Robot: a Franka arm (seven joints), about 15 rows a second.
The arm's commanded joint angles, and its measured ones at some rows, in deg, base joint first. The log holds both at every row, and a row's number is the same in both.
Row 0, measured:
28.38, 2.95, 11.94, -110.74, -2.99, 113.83, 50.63
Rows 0 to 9, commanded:
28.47, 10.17, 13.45, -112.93, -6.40, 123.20, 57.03
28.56, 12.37, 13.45, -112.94, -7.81, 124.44, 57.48
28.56, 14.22, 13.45, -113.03, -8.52, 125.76, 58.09
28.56, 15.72, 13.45, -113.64, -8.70, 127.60, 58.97
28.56, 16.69, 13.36, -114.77, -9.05, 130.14, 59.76
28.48, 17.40, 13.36, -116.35, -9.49, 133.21, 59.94
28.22, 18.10, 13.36, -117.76, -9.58, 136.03, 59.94
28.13, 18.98, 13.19, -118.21, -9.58, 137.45, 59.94
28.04, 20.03, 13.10, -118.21, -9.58, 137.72, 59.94
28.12, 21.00, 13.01, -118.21, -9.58, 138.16, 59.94
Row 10, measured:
28.41, 19.23, 13.09, -117.37, -8.03, 135.57, 58.44
